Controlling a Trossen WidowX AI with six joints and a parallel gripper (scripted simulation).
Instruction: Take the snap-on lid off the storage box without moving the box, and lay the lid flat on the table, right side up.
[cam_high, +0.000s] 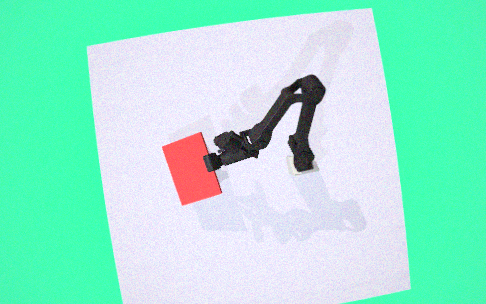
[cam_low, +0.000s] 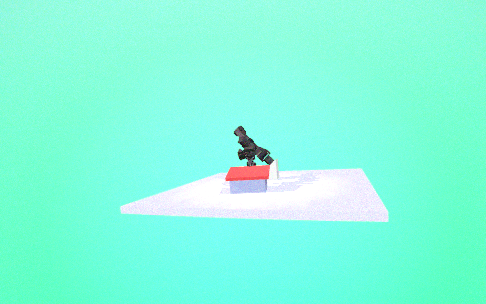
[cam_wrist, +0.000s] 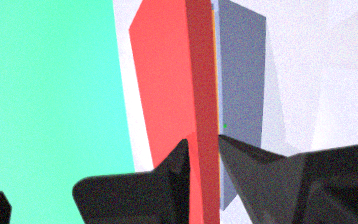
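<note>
The lid lies 80 mm ahead of my gripper tip, 10 mm to the left of it and 20 mm below it. Round my gripper tip: storage box 70 mm ahead, 10 mm to the left, 80 mm below.
</note>
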